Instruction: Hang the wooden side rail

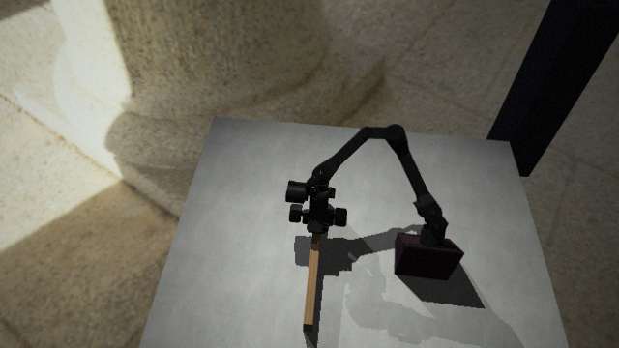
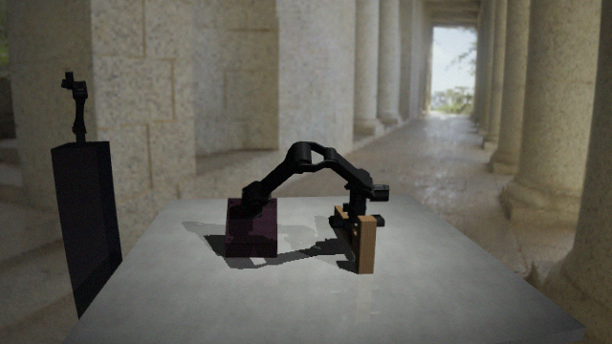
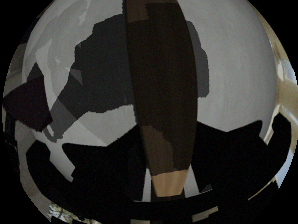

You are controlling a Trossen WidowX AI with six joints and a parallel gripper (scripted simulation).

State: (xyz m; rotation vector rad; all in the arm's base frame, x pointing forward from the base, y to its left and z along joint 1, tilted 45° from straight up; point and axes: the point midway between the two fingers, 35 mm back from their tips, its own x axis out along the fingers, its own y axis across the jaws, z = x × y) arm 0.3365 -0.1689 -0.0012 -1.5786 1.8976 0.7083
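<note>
The wooden headboard post lies 13 cm to the right of my gripper tip, 4 cm above it and 1 cm behind it.
</note>
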